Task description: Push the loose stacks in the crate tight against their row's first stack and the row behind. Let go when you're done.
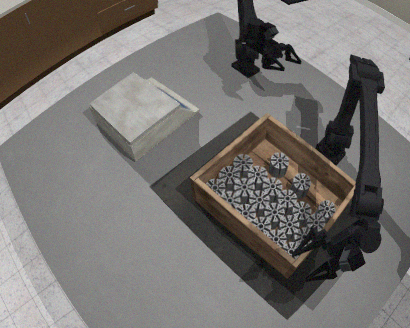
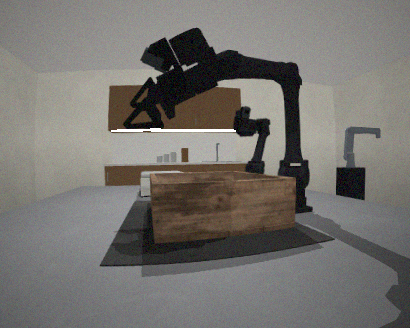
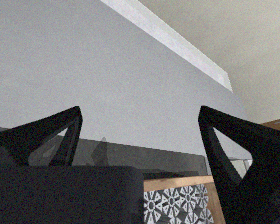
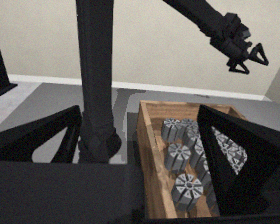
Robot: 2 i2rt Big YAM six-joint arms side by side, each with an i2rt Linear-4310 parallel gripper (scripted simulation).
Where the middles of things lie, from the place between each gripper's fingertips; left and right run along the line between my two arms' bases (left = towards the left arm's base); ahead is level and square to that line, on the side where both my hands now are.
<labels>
Now: left hand [image 2: 128, 115] 18 cm past the wooden crate [image 2: 188, 206], 28 cm to the left of it and 25 cm above it. Also, from my left hand: pale grey box [image 1: 136, 109] 5 cm ahead, 89 cm to the right, 22 cm below.
Right now the wooden crate is 220 mm ahead of my right hand, 240 mm to the left of it and 310 mm below it. Also, from my right hand: pale grey box 450 mm ahead, 370 mm to the right, 290 mm below.
</labels>
